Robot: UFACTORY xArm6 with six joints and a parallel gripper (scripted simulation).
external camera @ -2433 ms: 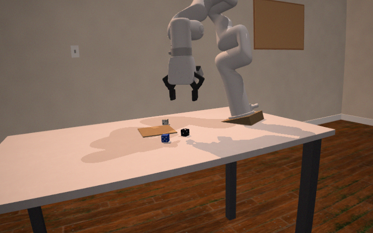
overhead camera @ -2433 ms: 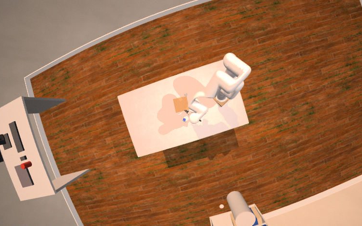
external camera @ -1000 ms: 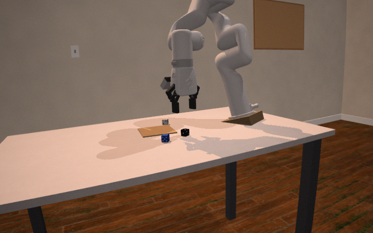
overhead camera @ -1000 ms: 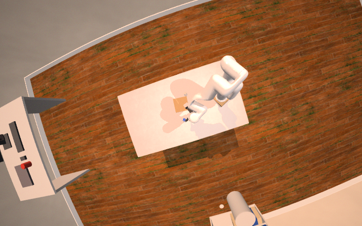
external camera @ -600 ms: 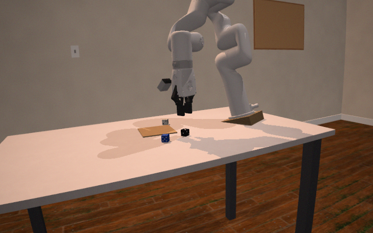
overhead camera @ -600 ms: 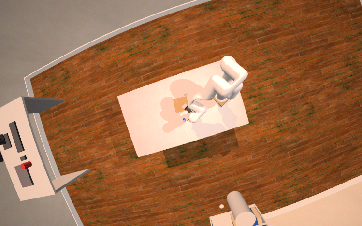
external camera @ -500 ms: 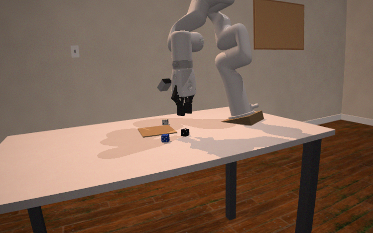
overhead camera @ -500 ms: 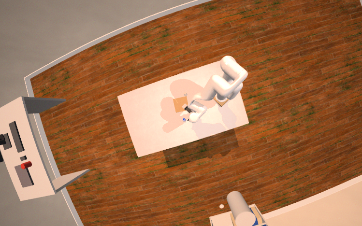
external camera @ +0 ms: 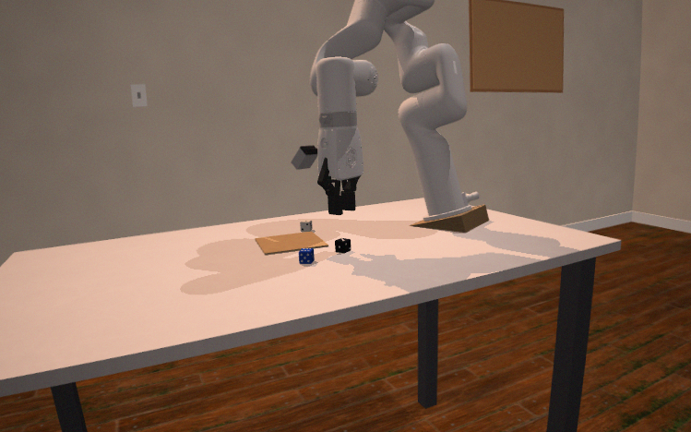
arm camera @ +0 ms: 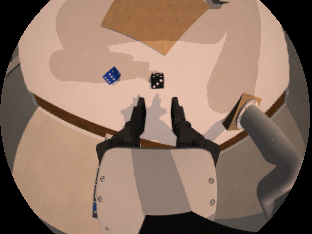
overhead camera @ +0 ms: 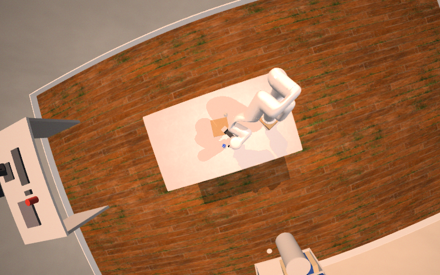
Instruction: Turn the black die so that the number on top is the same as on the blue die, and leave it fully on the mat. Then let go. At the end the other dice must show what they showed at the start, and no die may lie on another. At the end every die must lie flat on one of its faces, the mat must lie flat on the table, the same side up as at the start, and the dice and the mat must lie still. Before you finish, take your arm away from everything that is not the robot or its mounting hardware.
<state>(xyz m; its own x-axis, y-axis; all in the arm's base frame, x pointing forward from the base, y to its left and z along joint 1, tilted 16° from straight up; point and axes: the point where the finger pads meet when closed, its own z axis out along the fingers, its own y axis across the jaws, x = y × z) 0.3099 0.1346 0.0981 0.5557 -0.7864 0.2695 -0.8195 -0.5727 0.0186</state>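
My hand is 9 cm above the black die. The rest, counted from my hand: blue die (9 cm below, 9 cm ahead, 4 cm to the left); mat (12 cm to the right, 10 cm below, 9 cm ahead); white die (22 cm to the right, 9 cm below, 2 cm ahead).
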